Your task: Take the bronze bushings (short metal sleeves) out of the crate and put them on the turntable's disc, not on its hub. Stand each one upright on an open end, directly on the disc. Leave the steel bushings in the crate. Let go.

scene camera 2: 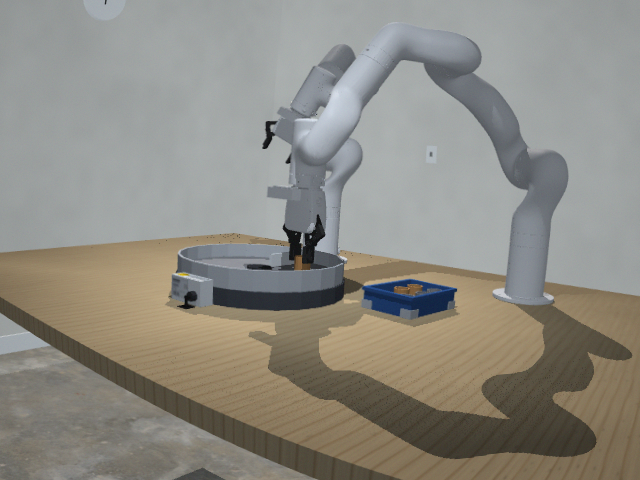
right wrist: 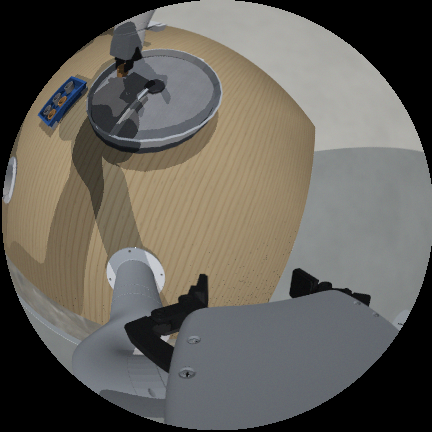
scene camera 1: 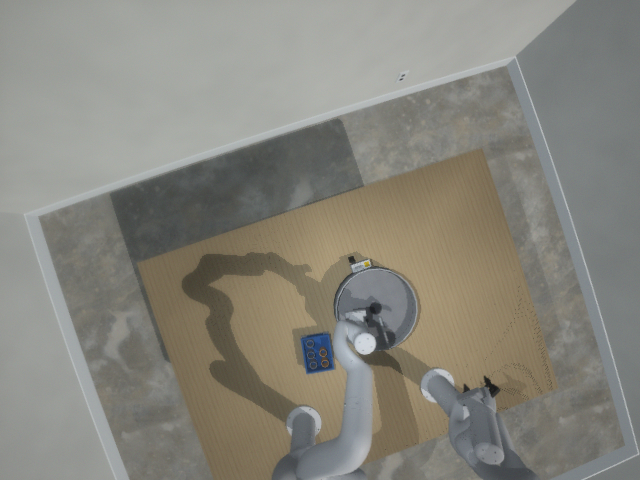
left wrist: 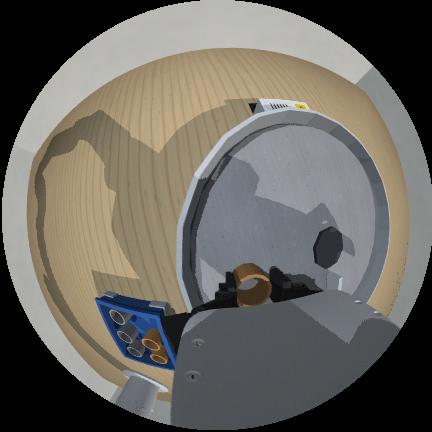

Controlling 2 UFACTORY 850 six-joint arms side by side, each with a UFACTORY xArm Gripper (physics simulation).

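My left gripper (scene camera 2: 301, 257) (right wrist: 123, 67) is shut on an upright bronze bushing (scene camera 2: 298, 263) (left wrist: 244, 273) (right wrist: 121, 72), low inside the turntable's wall, over the disc (left wrist: 280, 165) (right wrist: 185, 95) and off the dark hub (scene camera 1: 375, 308) (left wrist: 328, 247) (right wrist: 155, 86). The wall hides the bushing's lower end in scene camera 2; contact with the disc cannot be told. Two bronze bushings (scene camera 2: 401, 290) (left wrist: 152, 334) and several steel bushings (scene camera 2: 433, 291) (left wrist: 131, 331) stand in the blue crate (scene camera 1: 324, 338) (scene camera 2: 429, 307) (left wrist: 147, 320). My right gripper (scene camera 1: 478, 388) (scene camera 2: 277, 153) (right wrist: 251, 286) is open and empty, away from the turntable.
The turntable's raised rim (scene camera 1: 416, 310) (scene camera 2: 258, 281) (left wrist: 186, 215) surrounds the disc. A white control box (scene camera 1: 361, 265) (scene camera 2: 192, 289) (left wrist: 282, 105) sits against its outside. The crate stands close beside the turntable, on the wooden table (scene camera 1: 248, 315) (scene camera 2: 103, 330).
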